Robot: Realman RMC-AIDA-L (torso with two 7-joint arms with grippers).
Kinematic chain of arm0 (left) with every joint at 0, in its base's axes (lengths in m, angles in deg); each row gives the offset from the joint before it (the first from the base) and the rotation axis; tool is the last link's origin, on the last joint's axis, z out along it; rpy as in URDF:
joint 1: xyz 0 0 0.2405 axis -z
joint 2: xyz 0 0 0 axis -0.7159 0.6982 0
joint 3: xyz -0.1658 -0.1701 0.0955 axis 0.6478 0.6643 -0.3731
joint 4: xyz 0 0 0 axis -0.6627 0.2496 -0.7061
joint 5: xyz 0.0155 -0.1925 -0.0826 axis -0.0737 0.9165 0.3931
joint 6: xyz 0 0 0 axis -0.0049 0.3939 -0.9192
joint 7: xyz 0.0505 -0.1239 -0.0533 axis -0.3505 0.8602 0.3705
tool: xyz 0 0 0 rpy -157.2 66.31 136.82
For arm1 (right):
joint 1: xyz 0 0 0.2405 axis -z
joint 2: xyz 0 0 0 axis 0.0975 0.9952 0
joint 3: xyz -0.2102 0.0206 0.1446 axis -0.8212 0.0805 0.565
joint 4: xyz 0 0 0 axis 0.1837 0.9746 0.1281
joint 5: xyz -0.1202 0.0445 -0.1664 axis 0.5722 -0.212 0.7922
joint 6: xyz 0 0 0 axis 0.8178 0.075 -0.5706
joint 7: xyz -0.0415 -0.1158 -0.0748 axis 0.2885 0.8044 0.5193
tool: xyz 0 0 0 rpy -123.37 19.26 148.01
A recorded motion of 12 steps. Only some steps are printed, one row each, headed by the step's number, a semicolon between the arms.
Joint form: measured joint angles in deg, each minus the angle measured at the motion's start. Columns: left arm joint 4, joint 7, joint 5, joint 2, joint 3, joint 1, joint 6; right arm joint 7, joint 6, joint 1, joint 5, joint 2, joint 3, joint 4.
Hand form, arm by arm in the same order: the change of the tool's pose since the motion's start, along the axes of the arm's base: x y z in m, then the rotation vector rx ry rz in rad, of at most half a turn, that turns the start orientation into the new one. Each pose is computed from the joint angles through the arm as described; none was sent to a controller.
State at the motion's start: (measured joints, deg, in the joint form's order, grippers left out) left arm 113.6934 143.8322 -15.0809 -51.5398 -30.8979 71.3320 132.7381; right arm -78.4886 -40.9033 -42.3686 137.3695 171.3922 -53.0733 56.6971
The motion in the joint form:
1: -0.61 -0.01 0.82 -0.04 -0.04 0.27 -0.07; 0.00 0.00 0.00 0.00 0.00 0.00 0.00
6: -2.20 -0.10 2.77 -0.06 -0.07 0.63 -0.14; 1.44 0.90 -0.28 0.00 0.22 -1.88 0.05
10: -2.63 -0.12 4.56 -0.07 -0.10 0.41 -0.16; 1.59 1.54 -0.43 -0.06 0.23 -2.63 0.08
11: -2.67 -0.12 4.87 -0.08 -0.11 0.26 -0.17; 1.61 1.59 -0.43 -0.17 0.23 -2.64 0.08
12: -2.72 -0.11 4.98 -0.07 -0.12 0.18 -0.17; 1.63 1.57 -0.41 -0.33 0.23 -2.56 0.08
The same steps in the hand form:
1: 0.0006 0.0014 0.0004 -0.0019 -0.0128 0.0083; 0.0000 0.0000 0.0000 0.0000 0.0000 0.0000
6: 0.0001 0.0042 0.0016 -0.0055 -0.0429 0.0341; -0.0033 -0.0001 -0.0074 0.0015 -0.0211 0.0111
10: -0.0005 0.0052 0.0044 -0.0005 -0.0714 0.0518; -0.0044 0.0008 -0.0101 -0.0025 -0.0306 0.0094
11: -0.0010 0.0051 0.0049 0.0006 -0.0764 0.0563; -0.0045 0.0010 -0.0099 -0.0013 -0.0293 0.0084
12: -0.0015 0.0050 0.0050 0.0005 -0.0778 0.0589; -0.0044 0.0011 -0.0093 0.0011 -0.0260 0.0074

